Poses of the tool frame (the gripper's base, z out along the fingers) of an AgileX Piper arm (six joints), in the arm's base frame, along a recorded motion.
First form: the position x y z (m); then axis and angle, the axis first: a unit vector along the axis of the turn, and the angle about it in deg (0 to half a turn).
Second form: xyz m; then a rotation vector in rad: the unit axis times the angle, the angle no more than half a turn. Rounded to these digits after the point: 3 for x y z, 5 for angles.
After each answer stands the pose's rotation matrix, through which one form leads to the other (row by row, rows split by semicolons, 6 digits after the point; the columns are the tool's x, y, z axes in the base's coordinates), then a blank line. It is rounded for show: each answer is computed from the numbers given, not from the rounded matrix.
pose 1, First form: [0.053 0.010 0.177 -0.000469 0.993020 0.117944 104.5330]
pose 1, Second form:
[0.053 0.010 0.177 -0.00086 1.81171 0.21518]
-0.250937 -0.114753 0.961178; 0.113588 0.982598 0.146965; -0.961316 0.146057 -0.233536

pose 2, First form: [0.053 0.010 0.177 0.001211 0.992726 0.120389 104.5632]
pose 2, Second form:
[0.053 0.010 0.177 0.00221 1.81170 0.21971]
-0.251446 -0.115017 0.961013; 0.118025 0.981860 0.148393; -0.960648 0.150737 -0.233310

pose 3, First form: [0.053 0.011 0.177 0.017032 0.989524 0.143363 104.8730]
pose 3, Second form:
[0.053 0.011 0.177 0.03118 1.81120 0.26241]
-0.256313 -0.117380 0.959440; 0.159739 0.973807 0.161812; -0.953303 0.194735 -0.230849

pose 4, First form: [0.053 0.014 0.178 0.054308 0.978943 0.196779 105.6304]
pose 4, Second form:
[0.053 0.014 0.178 0.10012 1.80478 0.36278]
-0.265687 -0.122013 0.956307; 0.256991 0.947101 0.192238; -0.929175 0.296837 -0.220276

